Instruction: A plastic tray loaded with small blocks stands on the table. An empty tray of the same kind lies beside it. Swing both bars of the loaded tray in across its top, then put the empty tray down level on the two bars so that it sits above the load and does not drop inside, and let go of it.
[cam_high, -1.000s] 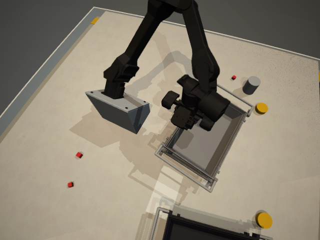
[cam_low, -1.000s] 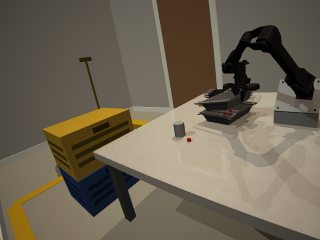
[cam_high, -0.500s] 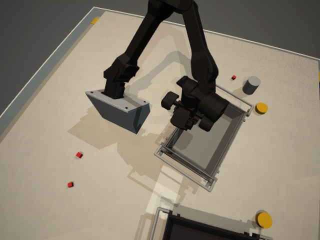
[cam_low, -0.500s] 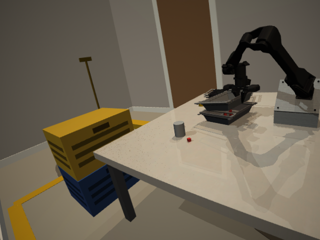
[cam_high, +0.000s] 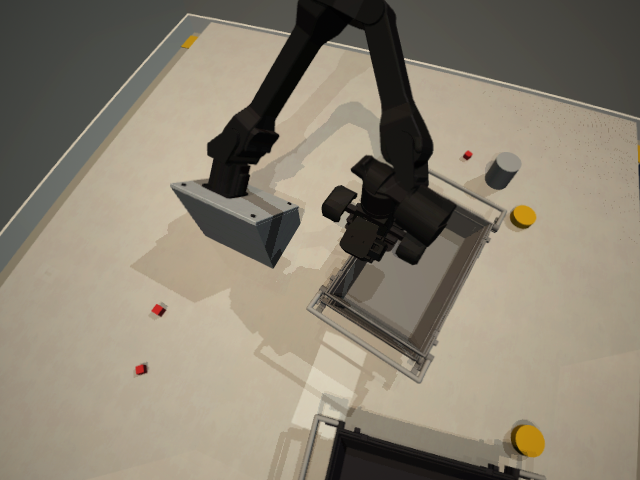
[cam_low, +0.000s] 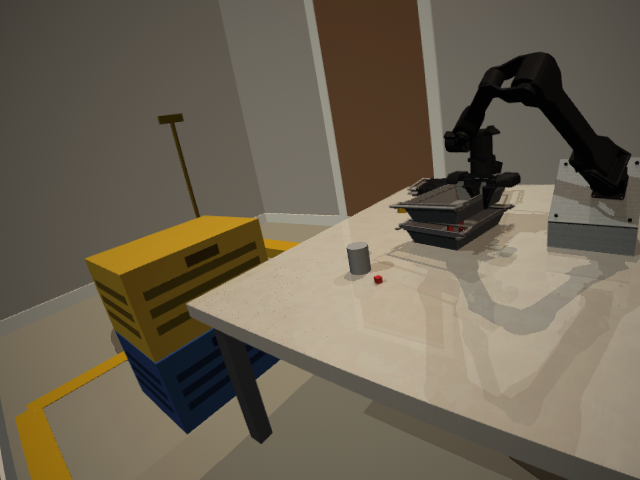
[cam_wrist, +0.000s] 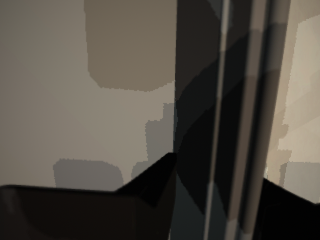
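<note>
Right now the empty tray is 8 cm ahead of my gripper tip, 1 cm to the right of it and 3 cm above it. Also, from my gripper tip: red block: 9 cm ahead, 37 cm to the left, 8 cm below.
</note>
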